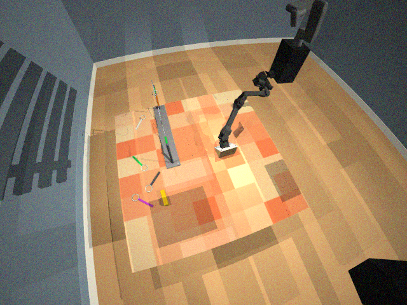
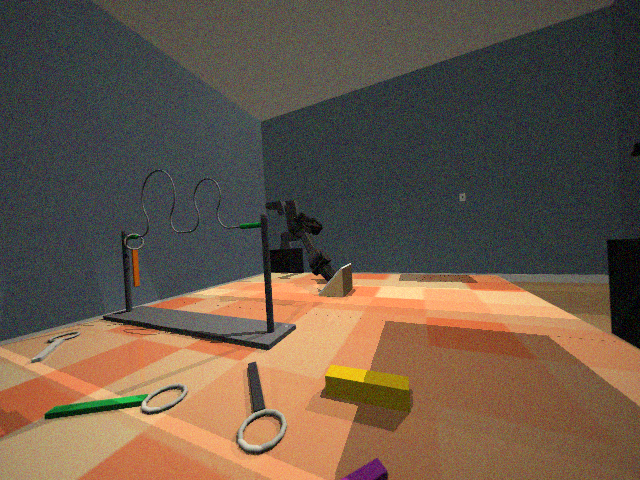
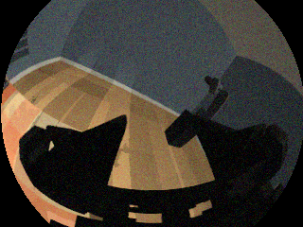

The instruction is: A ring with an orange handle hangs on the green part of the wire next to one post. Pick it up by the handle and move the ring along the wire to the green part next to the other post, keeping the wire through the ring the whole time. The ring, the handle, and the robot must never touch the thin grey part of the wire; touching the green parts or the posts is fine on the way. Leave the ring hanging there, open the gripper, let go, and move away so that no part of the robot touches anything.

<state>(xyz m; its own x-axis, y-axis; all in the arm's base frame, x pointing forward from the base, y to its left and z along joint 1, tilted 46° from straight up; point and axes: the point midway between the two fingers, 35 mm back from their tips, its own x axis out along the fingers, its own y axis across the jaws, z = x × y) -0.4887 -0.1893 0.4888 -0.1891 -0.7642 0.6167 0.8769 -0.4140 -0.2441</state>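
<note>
My gripper tip is now 93 cm short of the ring with orange handle, 1 cm to the right of it and 11 cm above it. From my gripper tip the other things lie so: yellow block: 99 cm ahead, 79 cm to the left, 30 cm below.
</note>
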